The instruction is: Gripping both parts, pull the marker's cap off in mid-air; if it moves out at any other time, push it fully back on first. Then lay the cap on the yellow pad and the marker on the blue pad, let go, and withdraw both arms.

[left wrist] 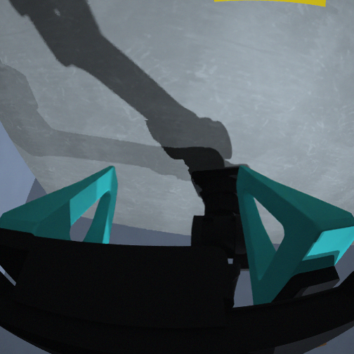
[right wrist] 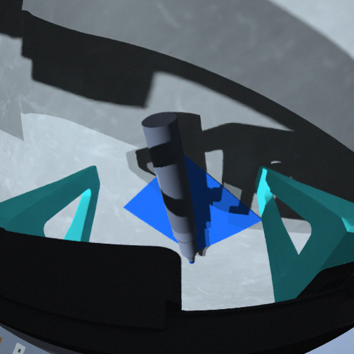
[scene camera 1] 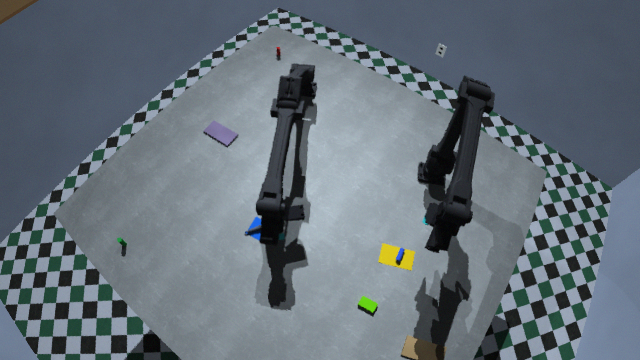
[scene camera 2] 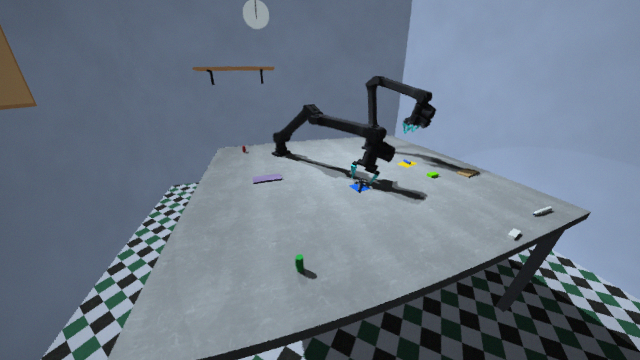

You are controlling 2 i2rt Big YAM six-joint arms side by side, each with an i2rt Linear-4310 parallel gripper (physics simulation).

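Frame: origin at the left arm's base, x left, y back, z up, level; metres.
Where they show: left gripper, fingertip midpoint: [scene camera 2: 408,132]; right gripper, fingertip midpoint: [scene camera 2: 361,181]; left arm's base, link origin: [scene camera 1: 431,174]; right arm's base, link origin: [scene camera 1: 303,89] [scene camera 2: 281,153].
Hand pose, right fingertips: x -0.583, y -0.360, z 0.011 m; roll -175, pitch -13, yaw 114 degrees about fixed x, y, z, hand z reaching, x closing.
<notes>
Each offset is from my right fingertips to the top centre of the thing.
The blue cap @(dx +0.481, dy -0.018, dz +0.008 m) [scene camera 1: 400,255] [scene camera 2: 407,161] lies on the yellow pad @(dx +0.472, dy -0.024, dz -0.011 m) [scene camera 1: 386,254] [scene camera 2: 407,165] [left wrist: 270,2]. The grey marker @(dx -0.031, dy -0.015, dz +0.007 m) [scene camera 1: 253,230] [scene camera 2: 361,185] [right wrist: 172,185] is at the blue pad @(dx -0.039, dy -0.024, dz -0.011 m) [scene camera 1: 256,222] [scene camera 2: 354,187] [right wrist: 140,205], uncapped, its small blue tip showing in the right wrist view; whether it lies flat or is tilted I cannot tell. My right gripper [scene camera 2: 363,179] [right wrist: 177,174] is open above the blue pad, fingers apart on both sides of the marker without touching it. My left gripper [scene camera 2: 410,129] [left wrist: 176,174] is open and empty, high above the table near the yellow pad.
A purple slab @(dx -0.339, dy +0.366, dz -0.003 m) [scene camera 1: 220,133] [scene camera 2: 267,178], a bright green block @(dx +0.392, dy -0.219, dz +0.004 m) [scene camera 1: 367,304] [scene camera 2: 432,175], a brown block @(dx +0.616, dy -0.353, dz -0.003 m) [scene camera 1: 415,345] [scene camera 2: 468,173], a dark green cylinder @(dx -0.553, dy -0.225, dz +0.037 m) [scene camera 1: 121,241] [scene camera 2: 299,263], a red piece @(dx -0.237, dy +0.941, dz +0.037 m) [scene camera 1: 278,51] [scene camera 2: 244,149], a white pen-like piece @(dx +0.360, dy -0.706, dz +0.007 m) [scene camera 2: 542,211] and a white block @(dx +0.077, dy -0.627, dz +0.001 m) [scene camera 2: 514,234] are on the table.
</notes>
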